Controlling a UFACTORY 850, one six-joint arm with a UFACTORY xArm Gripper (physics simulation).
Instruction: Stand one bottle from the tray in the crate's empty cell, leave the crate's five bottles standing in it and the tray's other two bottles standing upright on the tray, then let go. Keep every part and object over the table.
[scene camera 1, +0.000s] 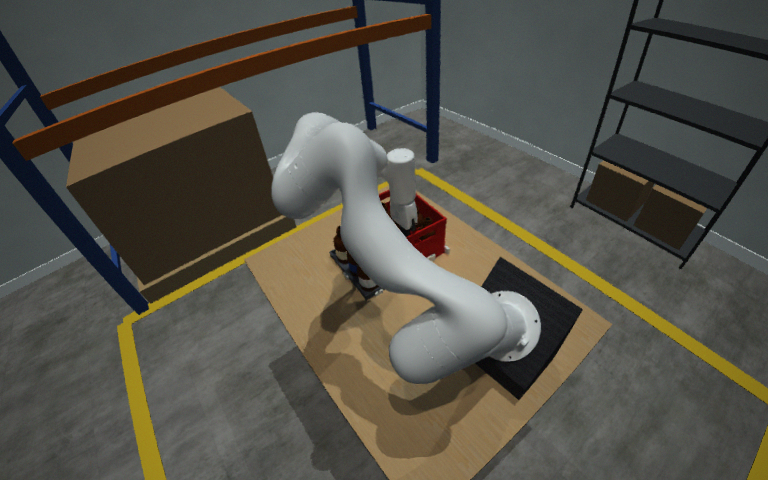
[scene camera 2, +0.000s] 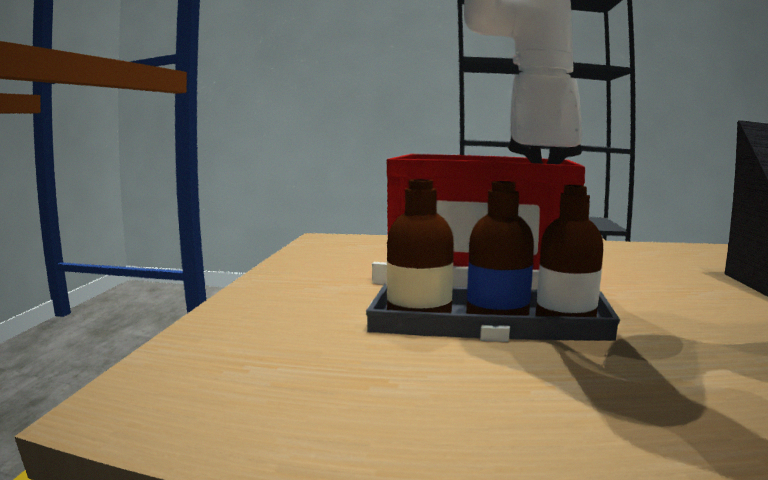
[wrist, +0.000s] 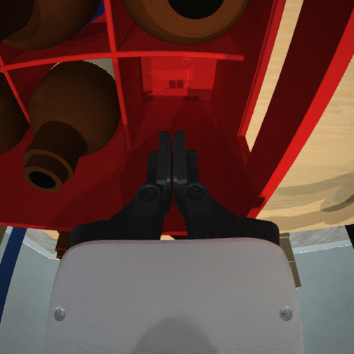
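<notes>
The red crate (scene camera 1: 433, 244) (scene camera 2: 408, 175) (wrist: 310, 65) stands behind the tray. My gripper (scene camera 1: 411, 228) (scene camera 2: 544, 160) (wrist: 172, 146) is shut and empty, pointing down at the crate's empty corner cell (wrist: 180, 111), its tips near rim height in scene camera 2. A brown bottle (wrist: 77, 107) stands in the cell beside it, and another bottle (wrist: 195, 25) in the cell across the divider. Other crate bottles show partly. On the dark tray (scene camera 2: 419, 325) stand three upright bottles: cream-labelled (scene camera 2: 419, 285), blue-labelled (scene camera 2: 500, 287) and white-labelled (scene camera 2: 569, 291). The arm partly hides tray and crate in scene camera 1.
The wooden table (scene camera 1: 294, 294) (scene camera 2: 271, 396) carries everything. The arm's black base plate (scene camera 1: 566, 316) is at its near right end. A blue and orange rack (scene camera 1: 433, 90), a large cardboard box (scene camera 1: 169, 198) and a black shelf unit (scene camera 1: 690, 110) stand off the table.
</notes>
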